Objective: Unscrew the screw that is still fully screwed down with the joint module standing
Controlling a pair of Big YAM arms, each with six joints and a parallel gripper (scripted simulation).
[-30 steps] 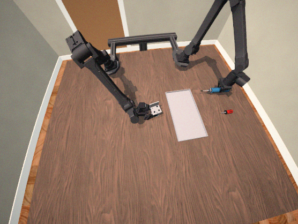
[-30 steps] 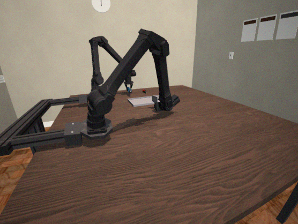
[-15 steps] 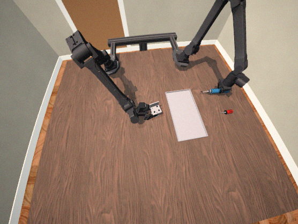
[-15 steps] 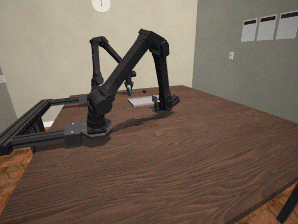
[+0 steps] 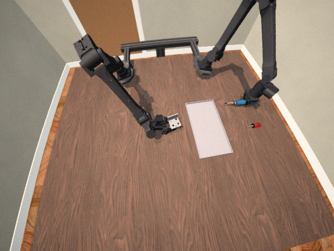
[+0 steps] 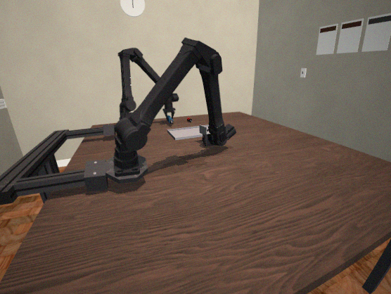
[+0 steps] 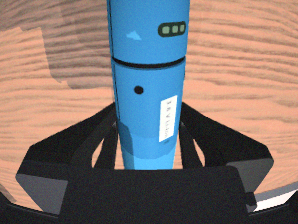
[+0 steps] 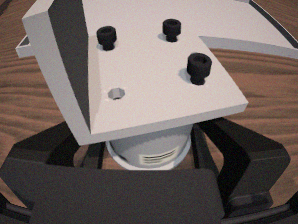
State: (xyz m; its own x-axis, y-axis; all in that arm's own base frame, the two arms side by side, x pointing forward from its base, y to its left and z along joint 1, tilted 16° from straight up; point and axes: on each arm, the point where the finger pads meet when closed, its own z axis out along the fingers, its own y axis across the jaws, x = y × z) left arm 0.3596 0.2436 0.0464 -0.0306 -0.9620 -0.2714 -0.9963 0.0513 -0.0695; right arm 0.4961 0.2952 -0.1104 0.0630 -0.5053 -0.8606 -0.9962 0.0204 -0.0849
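The joint module body lies 10 mm above my right hand. From my right hand the other things lie so: bracket: 50 mm above; flat tray: 230 mm to the left, 30 mm ahead, 20 mm below; small red-handled screwdriver: 570 mm to the left, 70 mm ahead, 10 mm below.
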